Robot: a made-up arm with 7 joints.
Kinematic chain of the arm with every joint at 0, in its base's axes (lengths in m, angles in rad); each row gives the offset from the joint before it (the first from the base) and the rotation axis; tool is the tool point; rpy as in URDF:
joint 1: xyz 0 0 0.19 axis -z
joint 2: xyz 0 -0.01 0.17 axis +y
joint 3: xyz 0 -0.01 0.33 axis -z
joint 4: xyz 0 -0.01 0.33 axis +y
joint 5: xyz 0 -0.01 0.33 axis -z
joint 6: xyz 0 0 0.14 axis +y
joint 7: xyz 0 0 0.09 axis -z
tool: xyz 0 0 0 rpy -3.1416 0 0
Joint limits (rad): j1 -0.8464..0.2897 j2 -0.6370..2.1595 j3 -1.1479..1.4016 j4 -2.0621..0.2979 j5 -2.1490..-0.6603 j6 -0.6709..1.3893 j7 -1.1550..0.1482
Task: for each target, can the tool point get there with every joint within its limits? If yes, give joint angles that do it. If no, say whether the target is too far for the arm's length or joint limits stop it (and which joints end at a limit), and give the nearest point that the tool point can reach.
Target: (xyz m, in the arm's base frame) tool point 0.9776 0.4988 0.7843
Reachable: yes | joints -0.4281 1.1835 -0.3712 0.1090 -1.7266 1.0176 -0.7208
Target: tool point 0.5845 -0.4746 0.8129
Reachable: yes | joints 0.0424 1.4028 -0.9224 -1.5804 -1.1407 0.4571 -0.4418
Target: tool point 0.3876 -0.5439 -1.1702
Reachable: no: too far | nearest point 0.7719 -0.3327 -0.4338 | short by 0.857 m
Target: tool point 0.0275 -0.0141 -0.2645
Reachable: no: joint limits stop it (at a limit: joint 1, joint 2, joint 3, joint 4, joint 6) | nearest point 0.4316 0.2807 0.1521 | short by 0.651 m
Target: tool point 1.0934 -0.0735 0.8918
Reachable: yes | joints 0.0127 1.0791 0.5664 0.1176 -1.8876 0.1437 -0.1914
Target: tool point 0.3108 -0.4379 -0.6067
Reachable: no: joint limits stop it (at a limit: joint 1, joint 2, joint 4, joint 5, joint 6) | nearest point 0.7462 -0.3495 -0.4082 | short by 0.487 m
